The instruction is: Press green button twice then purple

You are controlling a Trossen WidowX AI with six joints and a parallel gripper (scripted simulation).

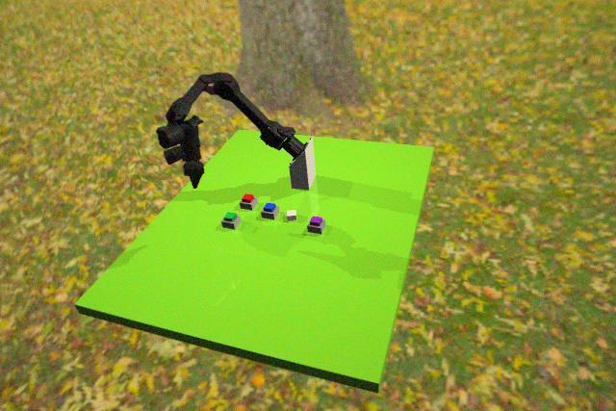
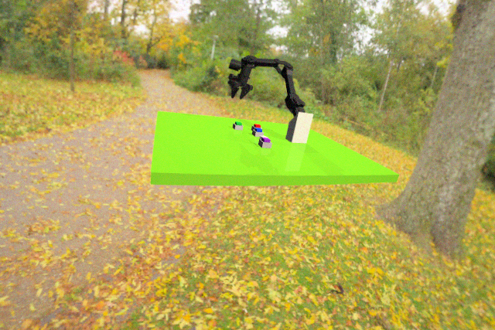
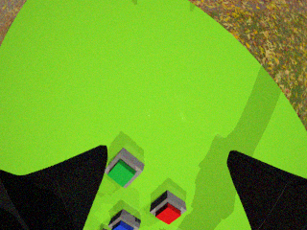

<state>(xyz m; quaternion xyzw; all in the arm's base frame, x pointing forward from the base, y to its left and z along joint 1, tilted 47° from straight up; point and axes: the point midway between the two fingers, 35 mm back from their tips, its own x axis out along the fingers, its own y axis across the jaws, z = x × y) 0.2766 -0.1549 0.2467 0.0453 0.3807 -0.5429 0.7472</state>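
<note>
The green button lies 1 cm ahead of my gripper tip, 11 cm to the left of it and 13 cm below it. From my gripper tip the other things lie so: red button: 10 cm behind, 13 cm to the left, 13 cm below; then blue button: 6 cm behind, 23 cm to the left, 13 cm below; then small white block: 6 cm behind, 31 cm to the left, 15 cm below.
</note>
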